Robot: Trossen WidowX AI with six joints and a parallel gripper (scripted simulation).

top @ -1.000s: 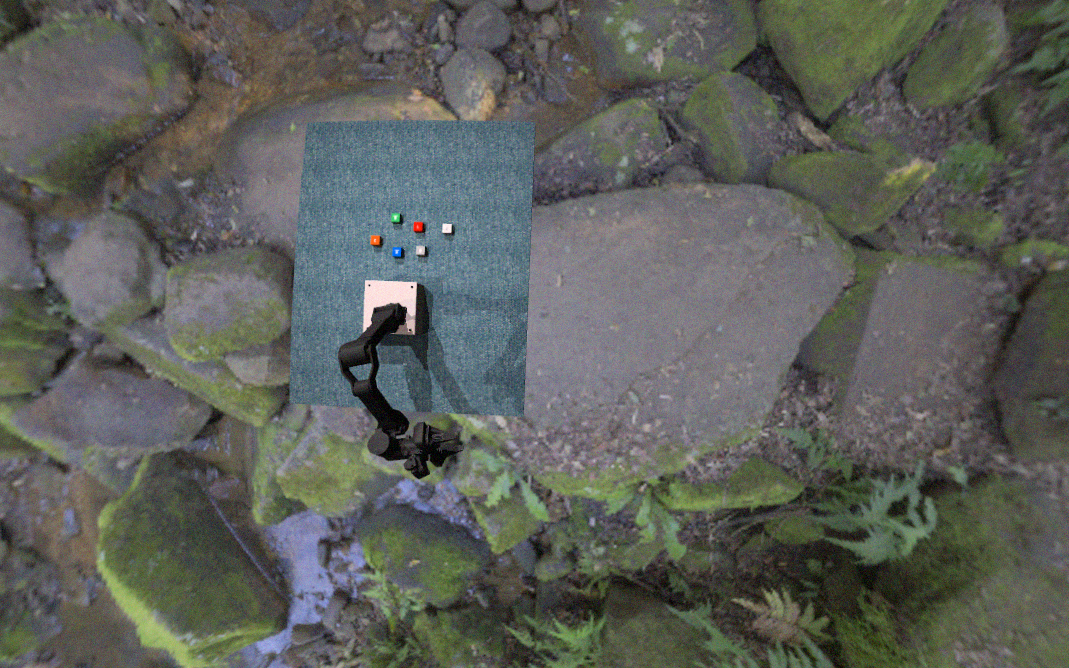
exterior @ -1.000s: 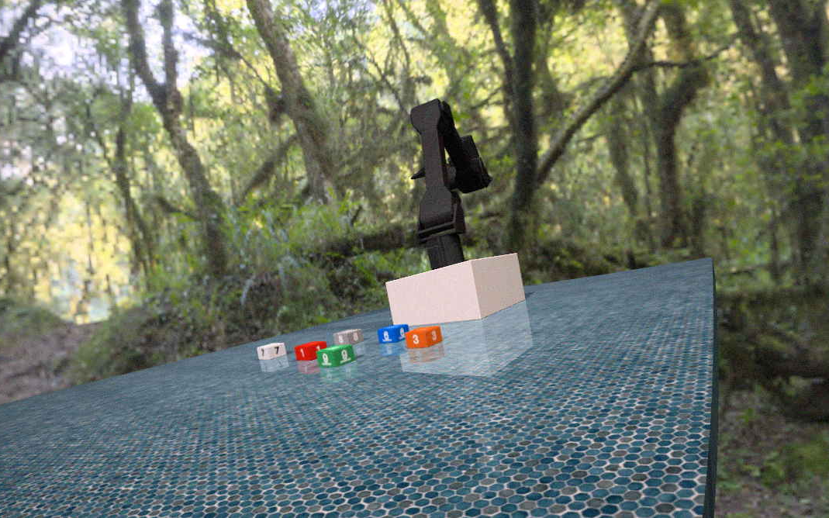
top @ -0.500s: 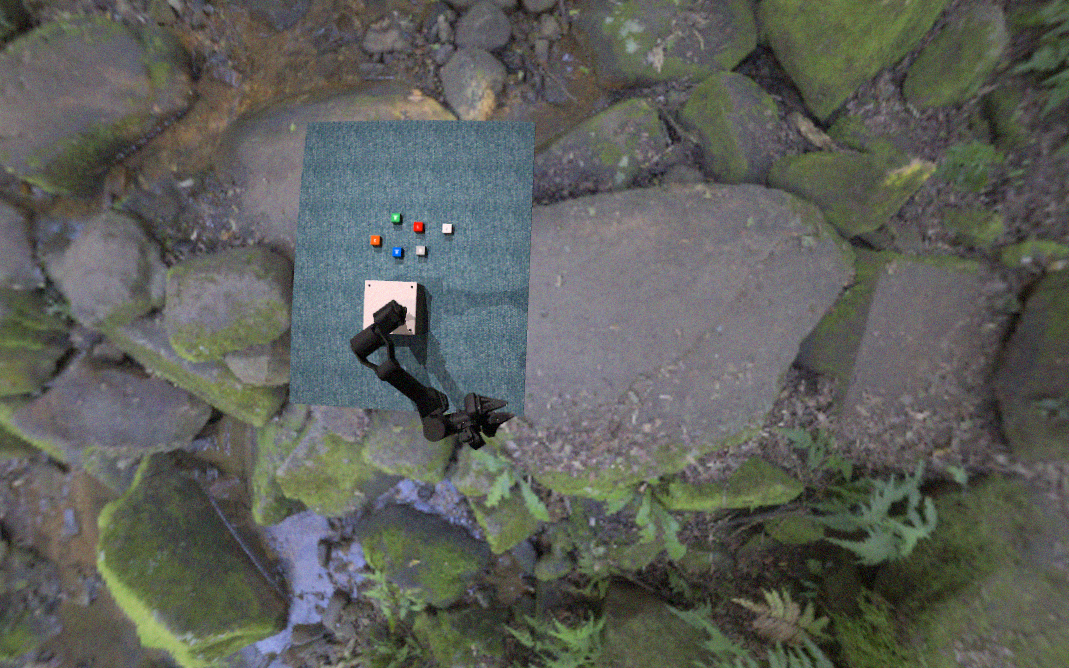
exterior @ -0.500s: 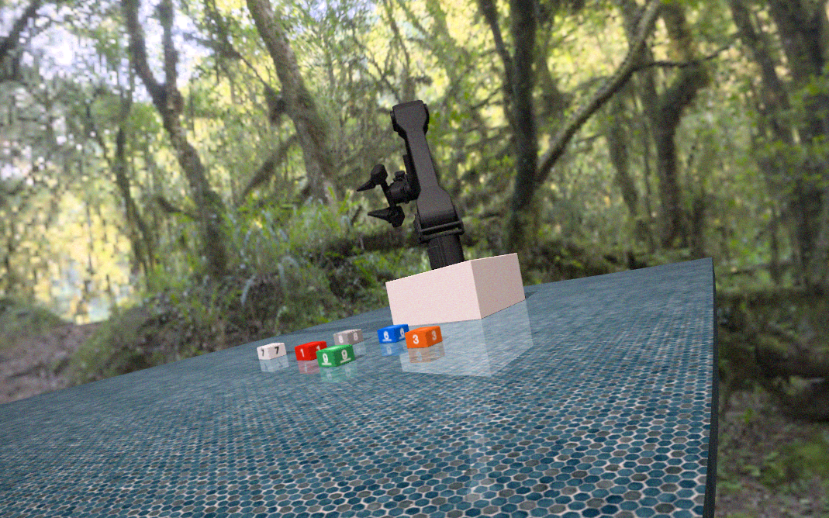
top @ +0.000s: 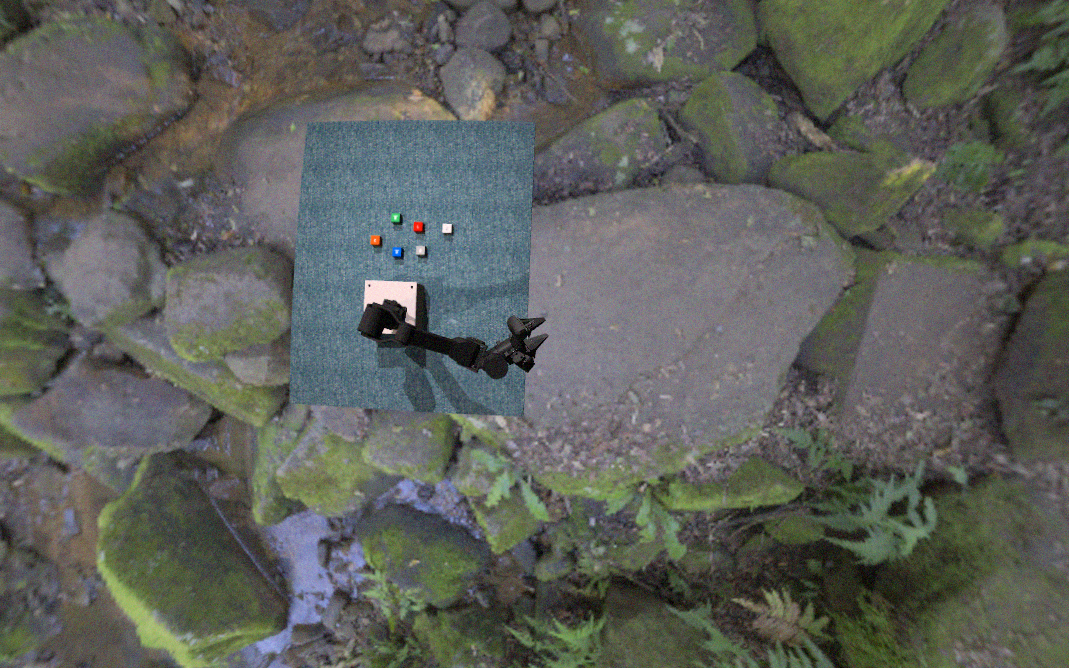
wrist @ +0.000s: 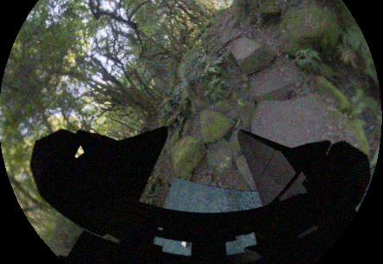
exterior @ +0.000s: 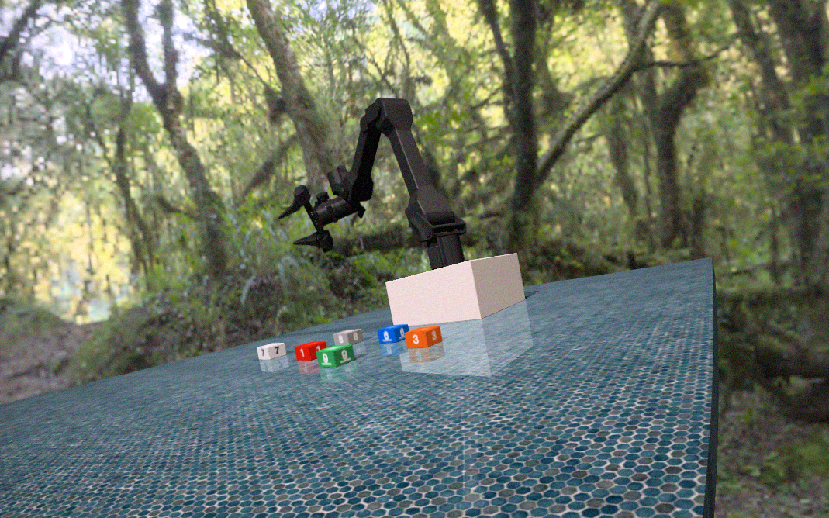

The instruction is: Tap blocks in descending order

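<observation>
The green block lies 61 cm to the left of my gripper tip, 30 cm ahead of it and 25 cm below it. Also, from my gripper tip: red block: 52 cm to the left, 28 cm ahead, 25 cm below; white block: 41 cm to the left, 29 cm ahead, 25 cm below; grey block: 49 cm to the left, 25 cm below, 20 cm ahead.
</observation>
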